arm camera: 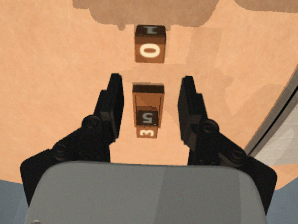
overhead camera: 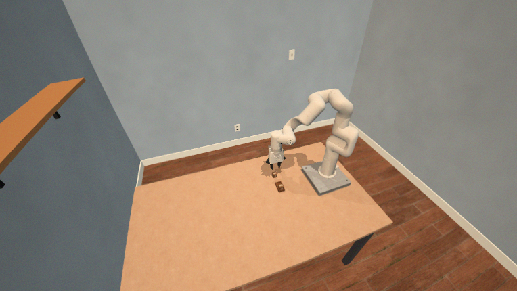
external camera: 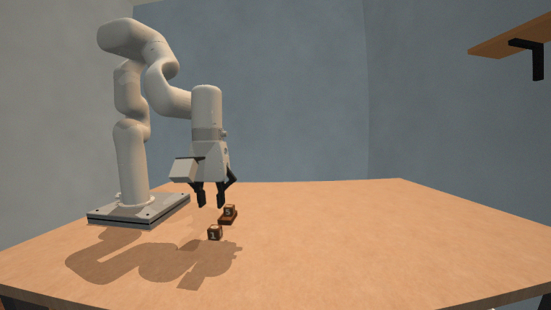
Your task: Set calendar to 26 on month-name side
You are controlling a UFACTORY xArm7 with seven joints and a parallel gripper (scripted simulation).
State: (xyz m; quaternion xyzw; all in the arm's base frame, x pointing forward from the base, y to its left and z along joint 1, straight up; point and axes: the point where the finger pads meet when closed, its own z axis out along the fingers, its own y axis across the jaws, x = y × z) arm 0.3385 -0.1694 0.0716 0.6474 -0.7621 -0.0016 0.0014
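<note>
The brown cube lies 9 cm below my hand. Round my hand: brown tray (11 cm to the left, 10 cm below, 2 cm ahead).
</note>
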